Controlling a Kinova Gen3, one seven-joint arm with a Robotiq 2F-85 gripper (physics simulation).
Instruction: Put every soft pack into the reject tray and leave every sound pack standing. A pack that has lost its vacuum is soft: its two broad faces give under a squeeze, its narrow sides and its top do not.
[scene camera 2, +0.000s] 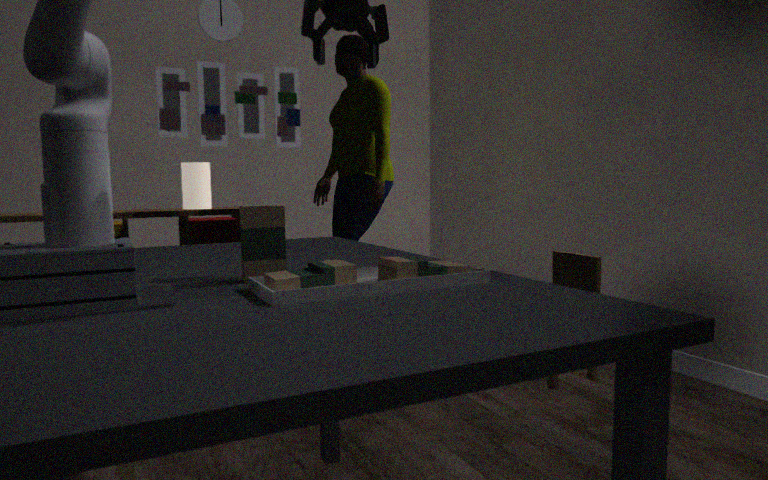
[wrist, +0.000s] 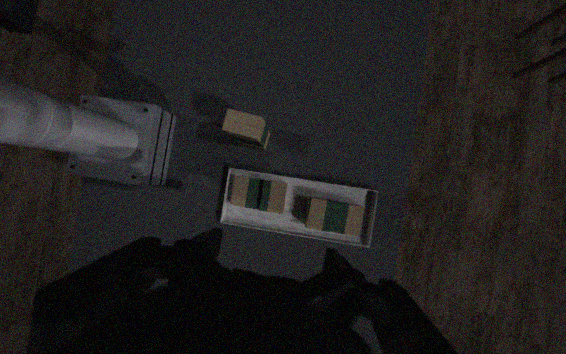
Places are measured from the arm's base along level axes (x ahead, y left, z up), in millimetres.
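Pixels of known places: gripper, fingertip midpoint: (scene camera 2: 346, 66) (wrist: 272, 249); arm's base, origin of the base link: (scene camera 2: 82, 244) (wrist: 120, 140).
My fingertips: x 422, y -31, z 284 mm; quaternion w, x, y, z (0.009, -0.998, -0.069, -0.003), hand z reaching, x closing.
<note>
For each thing: its middle in the pictures, then the offset to it from my fingertips. Level surfaces: height alone.
- tan pack with a green band, body centre: (scene camera 2: 263, 242) (wrist: 249, 132) dz -306, dx -131, dy +144 mm
- white reject tray, body centre: (scene camera 2: 372, 279) (wrist: 298, 206) dz -365, dx +39, dy +0 mm
- table, its level: dz -376 mm
One tan pack with a green band (scene camera 2: 263, 243) (wrist: 245, 124) stands upright on the table, beside the tray. The white reject tray (scene camera 2: 373, 288) (wrist: 250, 218) holds two packs lying down. One lying pack (scene camera 2: 317, 275) (wrist: 257, 194) is at the tray end nearer the robot base and has a dark line across its green band. The other lying pack (scene camera 2: 398, 267) (wrist: 335, 216) is towards the far end, with a gap between them. My gripper (scene camera 2: 346, 63) (wrist: 272, 249) is open and empty, high above the table. Whether the standing pack is soft cannot be seen.
The robot's base (scene camera 2: 76, 186) (wrist: 112, 142) stands on the table (scene camera 2: 339, 339) (wrist: 320, 60), near the standing pack. A person in a yellow-green top (scene camera 2: 365, 130) is behind the table. A low shelf with a lit lamp (scene camera 2: 195, 185) is at the back. A chair (scene camera 2: 576, 271) stands beyond the table's right side.
</note>
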